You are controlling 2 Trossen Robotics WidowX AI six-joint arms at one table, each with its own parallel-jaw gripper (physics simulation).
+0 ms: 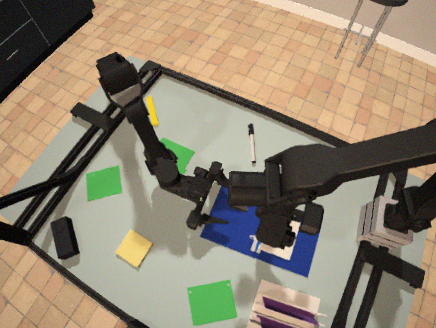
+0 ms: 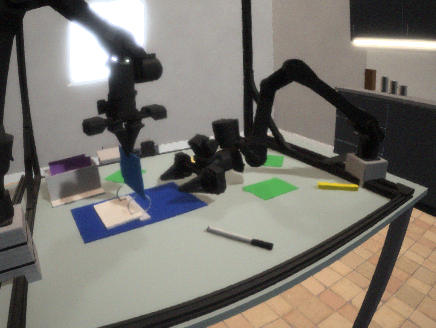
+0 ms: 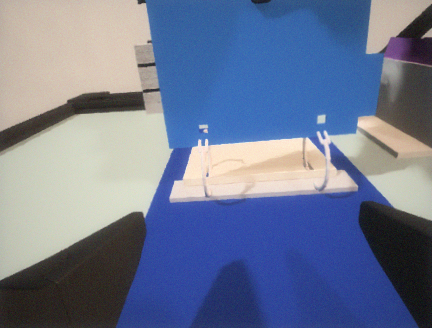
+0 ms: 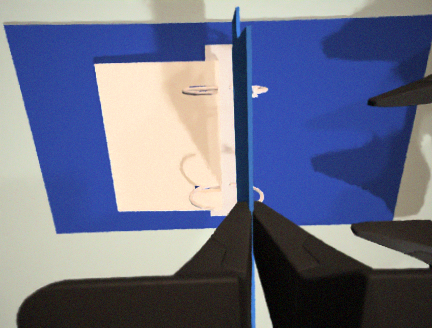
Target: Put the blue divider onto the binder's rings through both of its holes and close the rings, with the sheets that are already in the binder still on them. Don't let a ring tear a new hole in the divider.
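Pixels of known places: left gripper, fingertip midpoint: (image 2: 168,183) (image 3: 251,217) (image 4: 360,170); right gripper, fingertip midpoint: (image 2: 128,156) (image 3: 261,3) (image 4: 248,212); left arm's base at its link origin: (image 2: 367,157); right arm's base at its link origin: (image 1: 396,218).
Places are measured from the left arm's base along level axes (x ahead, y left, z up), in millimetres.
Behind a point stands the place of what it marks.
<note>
The blue divider (image 2: 131,172) @[x 656, y 2, z 21 mm] (image 3: 265,75) @[x 657, y -4, z 17 mm] (image 4: 243,125) @[x 673, y -32, z 52 mm] hangs upright, with its two square holes near its lower edge. My right gripper (image 2: 129,150) @[x 658, y -2, z 58 mm] (image 4: 248,212) @[x 658, y -2, z 58 mm] is shut on it. The blue binder (image 1: 300,265) @[x 801, y -4, z -68 mm] (image 2: 175,200) @[x 559, y -21, z -69 mm] (image 4: 40,125) @[x 799, y 47, z -69 mm] lies open under it, with cream sheets (image 2: 112,212) @[x 713, y 30, z -61 mm] (image 3: 270,155) @[x 703, y 4, z -60 mm] (image 4: 150,135) @[x 716, y 19, z -61 mm] at its spine. One ring (image 3: 328,160) @[x 652, y -47, z -34 mm] and the other ring (image 3: 203,170) @[x 619, y 26, z -35 mm] stand with parted halves. The divider's lower edge is at the ring tips; whether a tip enters a hole I cannot tell. My left gripper (image 2: 171,184) @[x 571, y -23, z -25 mm] (image 3: 251,217) @[x 571, y -23, z -25 mm] (image 4: 360,170) @[x 571, y -23, z -25 mm] is open, low over the binder cover.
A marker (image 1: 252,145) @[x 466, y 167, z -60 mm] (image 2: 240,237) @[x 456, y 182, z -61 mm], a yellow bar (image 1: 152,111) @[x 136, y 25, z -59 mm] (image 2: 337,186) @[x 134, y 34, z -61 mm], a yellow pad (image 1: 134,248) @[x 458, y -292, z -62 mm], a black block (image 1: 65,237) @[x 309, y -420, z -37 mm] and green sheets (image 1: 104,183) @[x 234, y -246, z -70 mm] (image 1: 212,302) @[x 702, y -233, z -70 mm] (image 2: 270,188) @[x 311, y -32, z -71 mm] lie around. A holder with purple inserts (image 2: 75,182) @[x 834, y -101, z -31 mm] stands near the binder.
</note>
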